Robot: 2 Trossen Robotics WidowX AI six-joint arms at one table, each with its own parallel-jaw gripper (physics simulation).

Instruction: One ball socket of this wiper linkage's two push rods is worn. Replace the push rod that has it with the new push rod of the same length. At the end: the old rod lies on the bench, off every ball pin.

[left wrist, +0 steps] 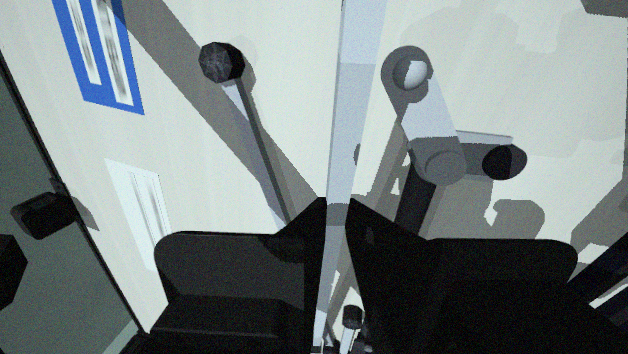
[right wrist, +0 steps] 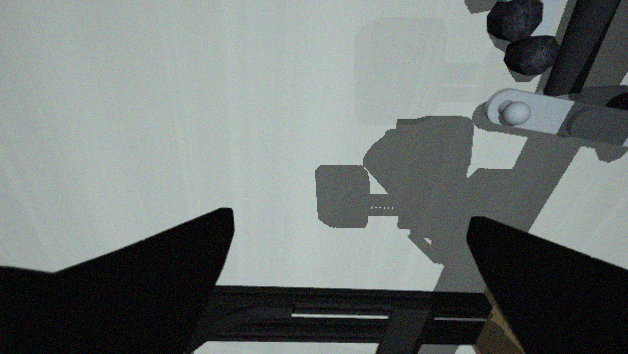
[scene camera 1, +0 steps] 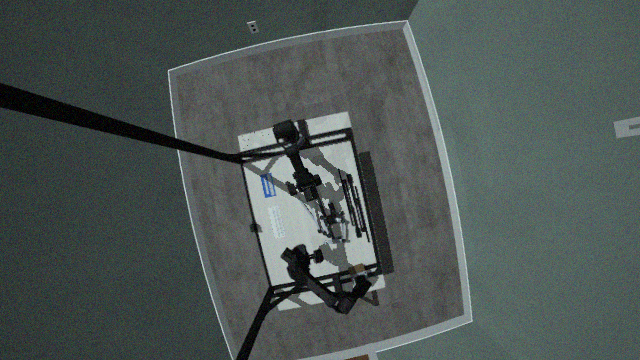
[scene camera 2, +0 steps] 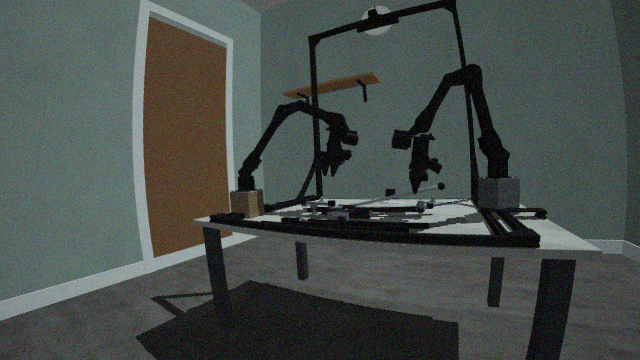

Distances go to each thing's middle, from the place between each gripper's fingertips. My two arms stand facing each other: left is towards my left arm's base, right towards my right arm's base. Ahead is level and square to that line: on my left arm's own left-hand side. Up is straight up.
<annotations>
My left hand is 7 cm short of the wiper linkage (scene camera 2: 340, 212), 17 cm to the left of it and 4 cm above it. The rest, counted from my left hand: blue-and-white card (left wrist: 106, 25) (21 cm behind, 11 cm to the left, 7 cm below).
The wiper linkage is 210 mm ahead of my right hand, 190 mm to the left of it and 110 mm below it. Round my right hand: blue-and-white card: 70 mm behind, 480 mm to the left, 140 mm below.
</annotations>
